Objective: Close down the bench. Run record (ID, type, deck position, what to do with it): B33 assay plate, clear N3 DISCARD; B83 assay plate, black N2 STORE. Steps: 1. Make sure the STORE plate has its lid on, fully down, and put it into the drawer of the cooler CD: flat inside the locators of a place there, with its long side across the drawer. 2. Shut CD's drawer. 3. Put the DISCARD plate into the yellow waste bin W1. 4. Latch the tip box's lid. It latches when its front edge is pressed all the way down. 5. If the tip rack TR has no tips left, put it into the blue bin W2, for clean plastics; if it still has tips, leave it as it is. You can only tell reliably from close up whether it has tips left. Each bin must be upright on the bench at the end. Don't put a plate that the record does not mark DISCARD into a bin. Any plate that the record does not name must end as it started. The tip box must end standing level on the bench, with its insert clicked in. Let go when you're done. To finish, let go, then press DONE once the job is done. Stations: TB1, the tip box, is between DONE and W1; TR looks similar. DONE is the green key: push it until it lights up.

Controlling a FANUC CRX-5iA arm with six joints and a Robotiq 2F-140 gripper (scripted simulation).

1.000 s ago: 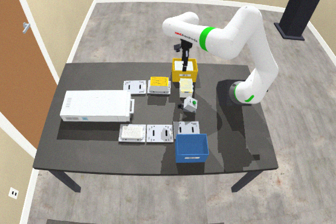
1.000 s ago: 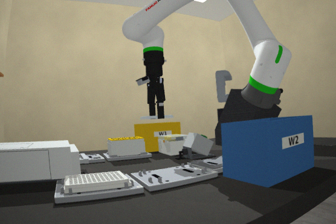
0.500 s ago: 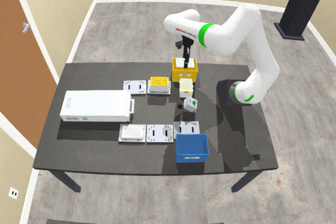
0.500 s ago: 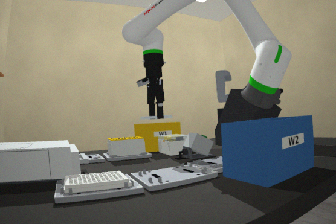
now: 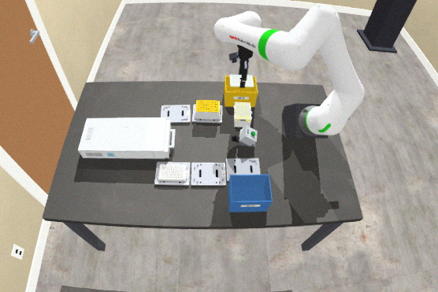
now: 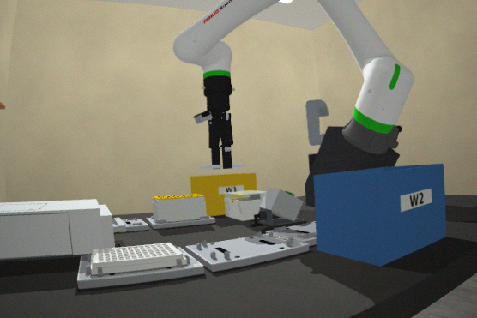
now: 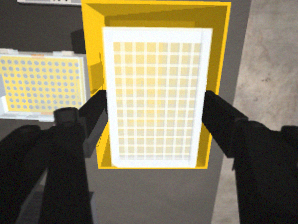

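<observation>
My hand is 180 mm short of the tip rack TR, 110 mm to the right of it and 110 mm above it. Round my hand: clear tip box lid: 150 mm to the left, 110 mm below; then yellow tip box insert: 150 mm to the left, 110 mm below; then yellow bin W1: 130 mm below.
</observation>
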